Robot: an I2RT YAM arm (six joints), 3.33 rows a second.
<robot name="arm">
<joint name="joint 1" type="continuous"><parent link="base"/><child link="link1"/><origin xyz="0.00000 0.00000 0.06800" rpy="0.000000 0.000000 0.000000"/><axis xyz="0 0 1"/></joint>
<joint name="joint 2" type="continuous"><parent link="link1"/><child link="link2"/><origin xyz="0.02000 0.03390 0.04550" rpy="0.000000 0.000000 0.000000"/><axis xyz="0 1 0"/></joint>
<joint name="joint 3" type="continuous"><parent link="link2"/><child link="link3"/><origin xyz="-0.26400 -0.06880 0.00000" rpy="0.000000 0.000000 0.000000"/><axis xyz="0 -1 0"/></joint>
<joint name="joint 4" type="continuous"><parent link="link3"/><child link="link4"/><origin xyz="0.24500 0.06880 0.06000" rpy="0.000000 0.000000 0.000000"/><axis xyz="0 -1 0"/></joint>
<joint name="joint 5" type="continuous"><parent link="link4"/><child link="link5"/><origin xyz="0.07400 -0.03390 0.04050" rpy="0.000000 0.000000 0.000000"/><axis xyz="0 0 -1"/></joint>
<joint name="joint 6" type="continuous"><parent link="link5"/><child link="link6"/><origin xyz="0.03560 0.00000 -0.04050" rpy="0.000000 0.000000 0.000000"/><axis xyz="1 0 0"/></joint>
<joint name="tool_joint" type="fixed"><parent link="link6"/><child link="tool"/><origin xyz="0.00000 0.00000 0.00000" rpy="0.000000 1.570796 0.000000"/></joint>
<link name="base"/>
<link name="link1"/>
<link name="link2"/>
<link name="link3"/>
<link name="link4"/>
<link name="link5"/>
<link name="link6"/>
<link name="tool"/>
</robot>
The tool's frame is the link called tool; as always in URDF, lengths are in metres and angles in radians. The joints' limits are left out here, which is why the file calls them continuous.
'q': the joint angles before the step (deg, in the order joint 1, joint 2, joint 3, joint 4, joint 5, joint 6). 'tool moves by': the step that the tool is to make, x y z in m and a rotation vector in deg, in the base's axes. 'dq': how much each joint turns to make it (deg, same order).
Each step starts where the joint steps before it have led.
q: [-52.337, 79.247, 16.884, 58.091, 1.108, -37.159]
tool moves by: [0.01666, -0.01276, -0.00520, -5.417, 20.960, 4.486]
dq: [1.099, 2.946, 5.834, -11.371, -0.433, -20.085]
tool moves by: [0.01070, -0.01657, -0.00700, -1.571, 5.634, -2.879]
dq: [0.114, 5.760, 3.966, -0.298, 4.190, -4.509]
